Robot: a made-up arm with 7 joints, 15 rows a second.
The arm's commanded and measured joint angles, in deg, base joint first. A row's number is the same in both.
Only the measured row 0 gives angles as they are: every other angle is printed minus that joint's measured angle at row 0.
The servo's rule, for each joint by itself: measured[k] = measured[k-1] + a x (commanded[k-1-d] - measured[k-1]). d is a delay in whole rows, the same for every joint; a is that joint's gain. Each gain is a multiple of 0.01, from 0.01 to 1. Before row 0 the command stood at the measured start. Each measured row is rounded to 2 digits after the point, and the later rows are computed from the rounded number. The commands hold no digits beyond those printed.
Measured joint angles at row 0:
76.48, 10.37, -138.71, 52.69, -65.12, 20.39, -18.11
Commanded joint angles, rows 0 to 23:
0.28, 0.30, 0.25, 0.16, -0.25, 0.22, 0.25
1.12, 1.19, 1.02, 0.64, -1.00, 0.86, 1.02
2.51, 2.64, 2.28, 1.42, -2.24, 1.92, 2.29
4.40, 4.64, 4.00, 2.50, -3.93, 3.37, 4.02
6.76, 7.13, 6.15, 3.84, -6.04, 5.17, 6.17
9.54, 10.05, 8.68, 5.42, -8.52, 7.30, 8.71
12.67, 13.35, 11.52, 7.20, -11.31, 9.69, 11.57
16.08, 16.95, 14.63, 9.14, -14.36, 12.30, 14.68
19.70, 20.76, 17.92, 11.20, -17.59, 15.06, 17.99
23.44, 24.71, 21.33, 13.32, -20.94, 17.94, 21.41
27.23, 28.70, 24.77, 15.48, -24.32, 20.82, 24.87
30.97, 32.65, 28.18, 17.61, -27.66, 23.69, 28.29
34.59, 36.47, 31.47, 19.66, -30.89, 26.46, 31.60
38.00, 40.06, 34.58, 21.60, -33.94, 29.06, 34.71
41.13, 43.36, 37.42, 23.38, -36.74, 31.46, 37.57
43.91, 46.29, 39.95, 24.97, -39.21, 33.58, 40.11
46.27, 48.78, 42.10, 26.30, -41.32, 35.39, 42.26
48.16, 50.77, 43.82, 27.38, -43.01, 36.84, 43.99
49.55, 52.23, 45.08, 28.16, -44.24, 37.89, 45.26
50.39, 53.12, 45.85, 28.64, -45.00, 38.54, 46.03
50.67, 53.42, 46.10, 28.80, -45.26, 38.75, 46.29
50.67, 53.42, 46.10, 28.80, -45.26, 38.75, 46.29
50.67, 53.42, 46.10, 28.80, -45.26, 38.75, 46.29
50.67, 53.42, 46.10, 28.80, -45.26, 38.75, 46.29
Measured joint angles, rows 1 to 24:
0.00, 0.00, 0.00, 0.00, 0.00, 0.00, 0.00
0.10, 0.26, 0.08, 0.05, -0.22, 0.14, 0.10
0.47, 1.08, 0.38, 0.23, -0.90, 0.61, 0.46
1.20, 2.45, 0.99, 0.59, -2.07, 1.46, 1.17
2.35, 4.38, 1.95, 1.16, -3.69, 2.70, 2.28
3.94, 6.80, 3.29, 1.96, -5.73, 4.31, 3.80
5.96, 9.66, 5.01, 3.00, -8.16, 6.25, 5.71
8.38, 12.91, 7.09, 4.26, -10.90, 8.49, 8.00
11.15, 16.47, 9.50, 5.72, -13.91, 10.97, 10.61
14.23, 20.25, 12.19, 7.36, -17.11, 13.63, 13.49
17.55, 24.17, 15.11, 9.15, -20.44, 16.43, 16.58
21.03, 28.16, 18.20, 11.05, -23.82, 19.28, 19.81
24.61, 32.11, 21.39, 13.02, -27.16, 22.15, 23.12
28.20, 35.95, 24.62, 15.01, -30.41, 24.95, 26.43
31.73, 39.57, 27.81, 16.99, -33.48, 27.62, 29.66
35.11, 42.91, 30.89, 18.91, -36.32, 30.12, 32.74
38.28, 45.88, 33.79, 20.73, -38.83, 32.37, 35.61
41.16, 48.43, 36.45, 22.40, -41.00, 34.33, 38.20
43.68, 50.49, 38.81, 23.89, -42.75, 35.96, 40.46
45.79, 52.02, 40.82, 25.17, -44.05, 37.21, 42.33
47.45, 52.99, 42.43, 26.21, -44.88, 38.07, 43.77
48.61, 53.37, 43.60, 26.99, -45.21, 38.51, 44.75
49.35, 53.41, 44.40, 27.53, -45.25, 38.67, 45.35
49.83, 53.42, 44.94, 27.91, -45.26, 38.72, 45.72
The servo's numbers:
d 1
a 0.36 0.88 0.32 0.30 0.87 0.65 0.39

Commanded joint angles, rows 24 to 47:
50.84, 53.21, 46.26, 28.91, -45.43, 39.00, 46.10
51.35, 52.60, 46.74, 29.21, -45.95, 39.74, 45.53
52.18, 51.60, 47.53, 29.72, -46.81, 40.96, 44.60
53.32, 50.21, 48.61, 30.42, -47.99, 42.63, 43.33
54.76, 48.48, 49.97, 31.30, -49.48, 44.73, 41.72
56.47, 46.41, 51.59, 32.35, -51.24, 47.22, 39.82
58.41, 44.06, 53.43, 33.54, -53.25, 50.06, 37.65
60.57, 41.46, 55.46, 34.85, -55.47, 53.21, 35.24
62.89, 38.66, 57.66, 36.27, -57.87, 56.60, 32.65
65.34, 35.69, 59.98, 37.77, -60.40, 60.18, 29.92
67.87, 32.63, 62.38, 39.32, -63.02, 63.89, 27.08
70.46, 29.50, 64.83, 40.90, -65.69, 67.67, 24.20
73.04, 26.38, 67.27, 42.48, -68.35, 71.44, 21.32
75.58, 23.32, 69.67, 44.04, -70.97, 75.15, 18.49
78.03, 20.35, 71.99, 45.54, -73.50, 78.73, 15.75
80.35, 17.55, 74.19, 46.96, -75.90, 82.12, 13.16
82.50, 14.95, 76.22, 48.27, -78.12, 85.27, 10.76
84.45, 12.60, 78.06, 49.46, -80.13, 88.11, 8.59
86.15, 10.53, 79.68, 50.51, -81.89, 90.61, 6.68
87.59, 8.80, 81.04, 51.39, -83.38, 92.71, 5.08
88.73, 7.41, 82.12, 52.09, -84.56, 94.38, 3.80
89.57, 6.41, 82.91, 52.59, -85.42, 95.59, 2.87
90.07, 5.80, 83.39, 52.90, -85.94, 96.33, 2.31
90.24, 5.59, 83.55, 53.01, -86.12, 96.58, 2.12
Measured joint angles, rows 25 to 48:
50.13, 53.42, 45.31, 28.18, -45.26, 38.74, 45.94
50.39, 53.24, 45.61, 28.40, -45.41, 38.91, 46.00
50.74, 52.68, 45.97, 28.64, -45.88, 39.45, 45.82
51.26, 51.73, 46.47, 28.96, -46.69, 40.43, 45.34
52.00, 50.39, 47.15, 29.40, -47.82, 41.86, 44.56
52.99, 48.71, 48.05, 29.97, -49.26, 43.73, 43.45
54.24, 46.69, 49.18, 30.68, -50.98, 46.00, 42.03
55.74, 44.38, 50.54, 31.54, -52.95, 48.64, 40.32
57.48, 41.81, 52.11, 32.53, -55.14, 51.61, 38.34
59.43, 39.04, 53.89, 33.65, -57.52, 54.85, 36.12
61.56, 36.09, 55.84, 34.89, -60.03, 58.31, 33.70
63.83, 33.05, 57.93, 36.22, -62.63, 61.94, 31.12
66.22, 29.93, 60.14, 37.62, -65.29, 65.66, 28.42
68.68, 26.81, 62.42, 39.08, -67.95, 69.42, 25.65
71.16, 23.74, 64.74, 40.57, -70.58, 73.14, 22.86
73.63, 20.76, 67.06, 42.06, -73.12, 76.77, 20.09
76.05, 17.94, 69.34, 43.53, -75.54, 80.25, 17.39
78.37, 15.31, 71.54, 44.95, -77.78, 83.51, 14.80
80.56, 12.93, 73.63, 46.30, -79.82, 86.50, 12.38
82.57, 10.82, 75.57, 47.56, -81.62, 89.17, 10.16
84.38, 9.04, 77.32, 48.71, -83.15, 91.47, 8.18
85.95, 7.61, 78.86, 49.72, -84.38, 93.36, 6.47
87.25, 6.55, 80.16, 50.58, -85.28, 94.81, 5.07
88.27, 5.89, 81.19, 51.28, -85.85, 95.80, 3.99

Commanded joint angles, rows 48 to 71:
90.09, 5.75, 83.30, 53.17, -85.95, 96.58, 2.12
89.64, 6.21, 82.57, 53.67, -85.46, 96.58, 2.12
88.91, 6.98, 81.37, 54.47, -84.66, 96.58, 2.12
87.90, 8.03, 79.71, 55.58, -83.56, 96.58, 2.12
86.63, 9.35, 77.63, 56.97, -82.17, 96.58, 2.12
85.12, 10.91, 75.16, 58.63, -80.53, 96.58, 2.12
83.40, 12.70, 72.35, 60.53, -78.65, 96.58, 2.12
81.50, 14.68, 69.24, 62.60, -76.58, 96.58, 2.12
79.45, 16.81, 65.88, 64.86, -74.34, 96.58, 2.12
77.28, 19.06, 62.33, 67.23, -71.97, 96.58, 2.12
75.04, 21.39, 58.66, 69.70, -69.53, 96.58, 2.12
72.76, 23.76, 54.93, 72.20, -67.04, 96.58, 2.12
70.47, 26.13, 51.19, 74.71, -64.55, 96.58, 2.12
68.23, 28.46, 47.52, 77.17, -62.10, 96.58, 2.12
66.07, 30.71, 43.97, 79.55, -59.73, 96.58, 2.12
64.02, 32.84, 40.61, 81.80, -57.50, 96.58, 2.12
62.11, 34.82, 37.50, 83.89, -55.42, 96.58, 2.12
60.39, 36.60, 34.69, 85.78, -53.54, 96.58, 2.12
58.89, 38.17, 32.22, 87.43, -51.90, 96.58, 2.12
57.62, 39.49, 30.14, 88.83, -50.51, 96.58, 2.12
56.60, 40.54, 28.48, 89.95, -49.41, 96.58, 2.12
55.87, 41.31, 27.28, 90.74, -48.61, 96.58, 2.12
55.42, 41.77, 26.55, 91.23, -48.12, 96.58, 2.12
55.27, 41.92, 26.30, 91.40, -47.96, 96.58, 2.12
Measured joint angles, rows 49 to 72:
88.98, 5.63, 81.95, 51.80, -86.08, 96.31, 3.26
89.38, 5.74, 82.38, 52.21, -85.97, 96.49, 2.82
89.47, 6.15, 82.44, 52.65, -85.53, 96.55, 2.55
89.27, 6.88, 82.10, 53.20, -84.77, 96.57, 2.38
88.78, 7.89, 81.34, 53.91, -83.72, 96.58, 2.28
88.01, 9.17, 80.15, 54.83, -82.37, 96.58, 2.22
86.97, 10.70, 78.55, 55.97, -80.77, 96.58, 2.18
85.68, 12.46, 76.57, 57.34, -78.93, 96.58, 2.16
84.18, 14.41, 74.22, 58.92, -76.89, 96.58, 2.14
82.48, 16.52, 71.55, 60.70, -74.67, 96.58, 2.13
80.61, 18.76, 68.60, 62.66, -72.32, 96.58, 2.13
78.60, 21.07, 65.42, 64.77, -69.89, 96.58, 2.13
76.50, 23.44, 62.06, 67.00, -67.41, 96.58, 2.13
74.33, 25.81, 58.58, 69.31, -64.92, 96.58, 2.13
72.13, 28.14, 55.04, 71.67, -62.47, 96.58, 2.13
69.95, 30.40, 51.50, 74.03, -60.09, 96.58, 2.13
67.82, 32.55, 48.02, 76.36, -57.84, 96.58, 2.13
65.76, 34.55, 44.65, 78.62, -55.73, 96.58, 2.13
63.83, 36.35, 41.46, 80.77, -53.82, 96.58, 2.13
62.05, 37.95, 38.50, 82.77, -52.15, 96.58, 2.13
60.46, 39.31, 35.82, 84.59, -50.72, 96.58, 2.13
59.07, 40.39, 33.47, 86.20, -49.58, 96.58, 2.13
57.92, 41.20, 31.49, 87.56, -48.74, 96.58, 2.13
57.02, 41.70, 29.91, 88.66, -48.20, 96.58, 2.13

